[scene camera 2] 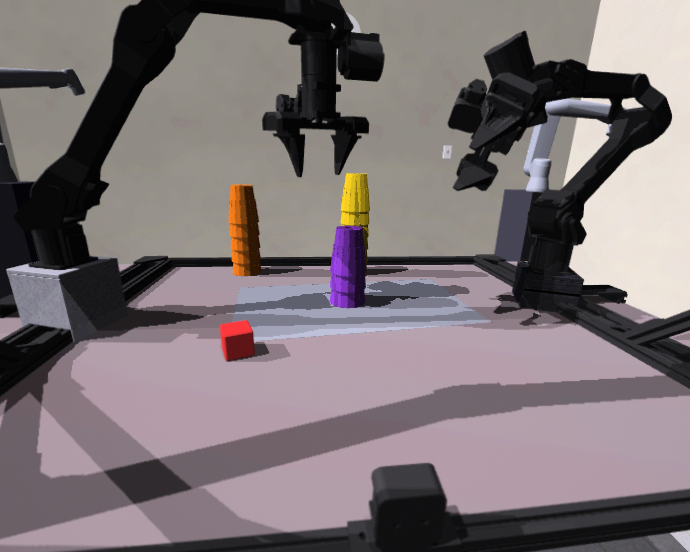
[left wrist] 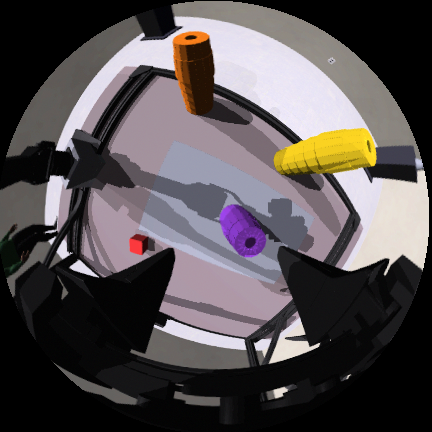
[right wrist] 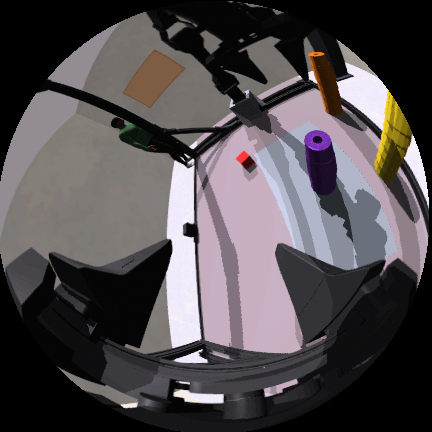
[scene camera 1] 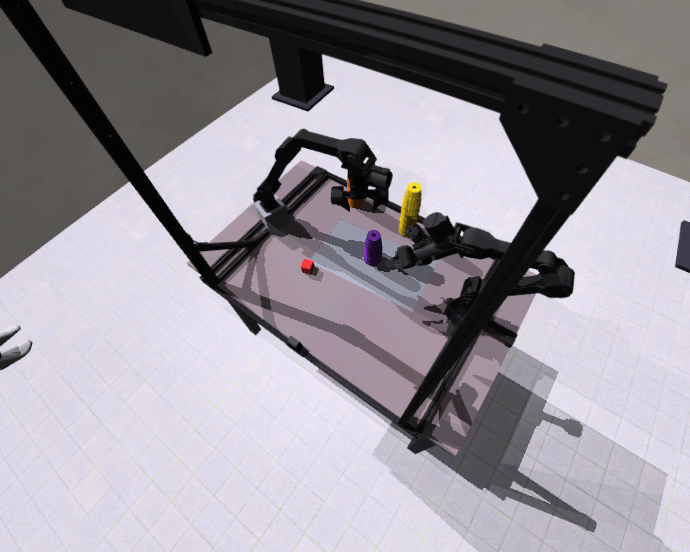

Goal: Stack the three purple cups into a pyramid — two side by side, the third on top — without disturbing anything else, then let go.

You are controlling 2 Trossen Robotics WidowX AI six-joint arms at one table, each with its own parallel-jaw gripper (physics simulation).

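Places are measured from the left arm's base along level axes (x back, y left, z down), in metres.
Where they show: left gripper, fingertip midpoint: (scene camera 2: 319, 176) (left wrist: 227, 253) (right wrist: 284, 80) (scene camera 1: 361, 210); right gripper, fingertip midpoint: (scene camera 2: 463, 170) (left wrist: 275, 356) (right wrist: 225, 247) (scene camera 1: 390, 264); left arm's base, link origin: (scene camera 2: 65, 263) (left wrist: 66, 162) (right wrist: 238, 97) (scene camera 1: 269, 204); right arm's base, link origin: (scene camera 2: 548, 269) (scene camera 1: 468, 308).
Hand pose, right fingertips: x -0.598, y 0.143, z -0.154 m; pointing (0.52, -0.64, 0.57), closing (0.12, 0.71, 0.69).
Each offset is from my right fingertips to the centre of the thing. Level surfaces: height alone.
The purple cups {dx +0.183, dy +0.085, dz +0.154 m} (scene camera 1: 372, 250) (scene camera 2: 347, 267) (left wrist: 242, 231) (right wrist: 321, 162) stand upside down, nested in one upright stack on the pale blue mat {dz +0.260 m} (scene camera 1: 339, 264) (scene camera 2: 270, 328) (left wrist: 175, 155). The separate cups are hard to tell apart. My left gripper (scene camera 1: 363, 207) (scene camera 2: 318, 173) (left wrist: 227, 253) points down, open and empty, above and a little left of the stack in scene camera 2. My right gripper (scene camera 2: 464, 168) (right wrist: 225, 247) is open and empty, tilted, up and to the right of the stack there. Neither gripper touches the purple cups.
An orange cup stack {dx +0.474, dy +0.202, dz +0.121 m} (scene camera 1: 355, 202) (scene camera 2: 244, 230) (left wrist: 194, 75) (right wrist: 325, 85) and a yellow cup stack {dx +0.216, dy +0.288, dz +0.057 m} (scene camera 1: 410, 207) (scene camera 2: 355, 198) (left wrist: 327, 151) (right wrist: 395, 137) stand behind the mat. A red cube {dx +0.297, dy -0.156, dz +0.240 m} (scene camera 1: 307, 266) (scene camera 2: 237, 340) (left wrist: 138, 244) (right wrist: 245, 160) lies at its front left. Black rails edge the table.
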